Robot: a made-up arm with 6 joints. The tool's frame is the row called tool.
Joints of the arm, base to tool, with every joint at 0 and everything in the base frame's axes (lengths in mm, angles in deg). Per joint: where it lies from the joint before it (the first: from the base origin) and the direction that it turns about. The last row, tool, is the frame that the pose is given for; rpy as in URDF.
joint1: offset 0.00 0.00 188.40 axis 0 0 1
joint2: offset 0.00 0.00 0.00 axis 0.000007 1 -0.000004
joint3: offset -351.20 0.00 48.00 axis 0.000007 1 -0.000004
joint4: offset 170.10 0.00 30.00 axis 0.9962 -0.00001 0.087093
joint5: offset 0.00 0.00 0.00 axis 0.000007 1 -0.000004
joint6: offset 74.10 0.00 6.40 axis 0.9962 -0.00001 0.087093
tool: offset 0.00 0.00 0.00 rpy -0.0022 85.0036 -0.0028
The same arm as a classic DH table. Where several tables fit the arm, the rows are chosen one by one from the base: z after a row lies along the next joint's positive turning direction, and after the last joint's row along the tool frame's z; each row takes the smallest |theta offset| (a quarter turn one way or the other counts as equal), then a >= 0, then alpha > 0; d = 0 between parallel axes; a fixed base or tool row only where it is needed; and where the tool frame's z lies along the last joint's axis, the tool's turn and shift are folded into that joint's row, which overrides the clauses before.
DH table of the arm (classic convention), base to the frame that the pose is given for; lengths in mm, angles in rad. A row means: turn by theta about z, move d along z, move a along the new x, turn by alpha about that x. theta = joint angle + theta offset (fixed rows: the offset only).
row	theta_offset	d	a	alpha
joint1	0	188.4	0	-1.5708
joint2	0.1358	0	-354.5	0
joint3	1.3478	0	-15.1	1.5708
joint4	0	172.1	0	-1.5708
joint5	0	0	0.1	1.5708
joint6	0	74.4	0	0

